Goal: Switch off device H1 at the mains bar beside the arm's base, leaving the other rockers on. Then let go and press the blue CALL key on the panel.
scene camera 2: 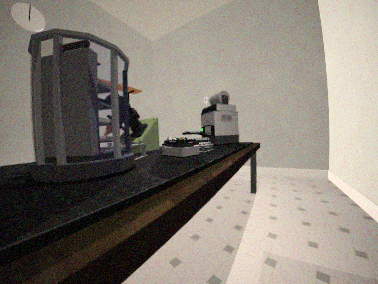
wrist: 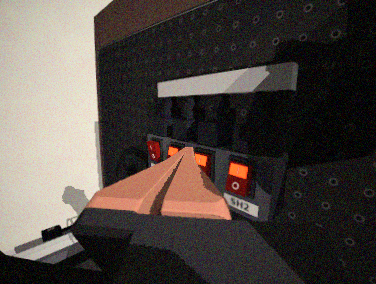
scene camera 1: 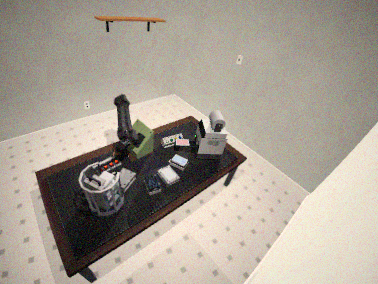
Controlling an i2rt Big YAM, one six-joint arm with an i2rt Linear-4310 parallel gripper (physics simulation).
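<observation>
The mains bar lies beside the arm's base. In the wrist view its leftmost rocker, device H1, is dark red and unlit; its label is mostly hidden. The two middle rockers show lit orange parts behind the fingers, their labels hidden. The right rocker, labelled SH2, is lit orange. My gripper is shut and empty, its copper-coloured tips overlapping the middle rockers in view; contact cannot be told. The panel with small coloured keys lies beyond the green base block; its blue CALL key is too small to make out surely.
A round grey-framed cage stands close to the mains bar. The green block is by the arm's base. Flat trays, a pink-topped box and a white machine stand farther along the table. A pale bar lies behind the rockers.
</observation>
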